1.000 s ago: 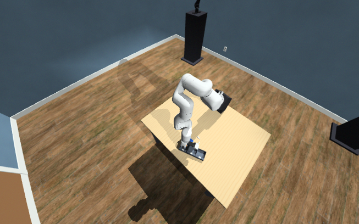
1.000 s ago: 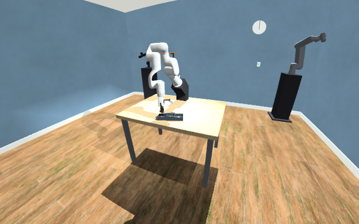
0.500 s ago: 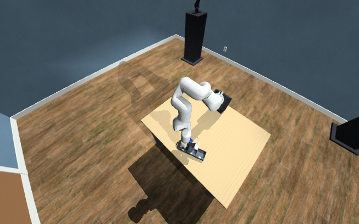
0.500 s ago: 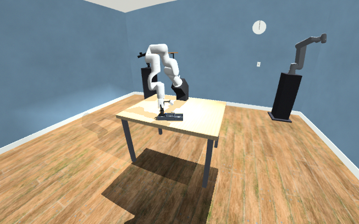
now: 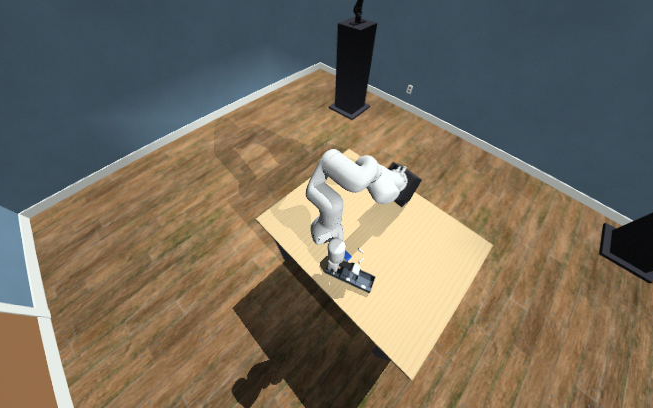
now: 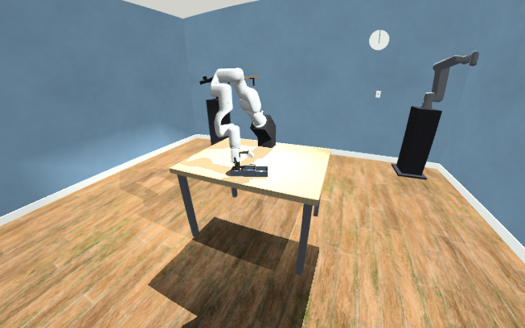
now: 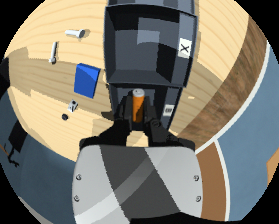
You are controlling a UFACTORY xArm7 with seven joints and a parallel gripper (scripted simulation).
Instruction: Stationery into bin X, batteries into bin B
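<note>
The orange battery is 2 cm below my hand. From my hand the other things lie so: dark double bin (2 cm behind, 8 cm to the left, 2 cm below); pencil sharpener (12 cm behind, 6 cm to the right, 4 cm below); blue block (9 cm behind, 4 cm below).
</note>
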